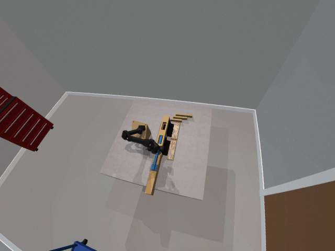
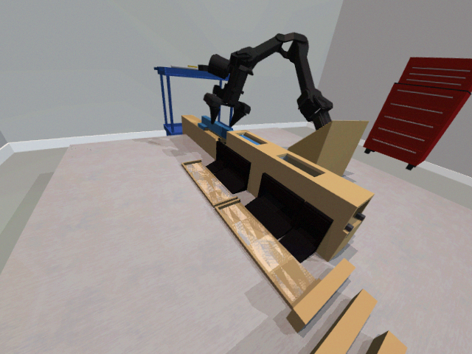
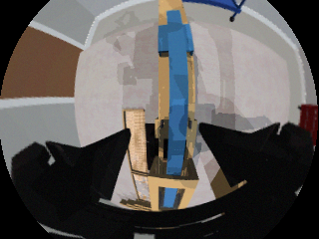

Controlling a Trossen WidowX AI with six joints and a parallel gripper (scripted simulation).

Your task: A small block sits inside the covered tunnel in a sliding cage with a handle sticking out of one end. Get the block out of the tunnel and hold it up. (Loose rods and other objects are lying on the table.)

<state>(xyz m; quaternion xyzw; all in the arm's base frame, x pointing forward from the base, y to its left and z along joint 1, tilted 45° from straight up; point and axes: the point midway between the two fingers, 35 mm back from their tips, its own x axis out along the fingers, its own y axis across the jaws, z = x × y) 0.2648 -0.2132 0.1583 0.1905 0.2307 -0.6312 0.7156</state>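
My gripper tip is now 10 mm short of the tan covered tunnel, 60 mm to the right of it and 80 mm above it.
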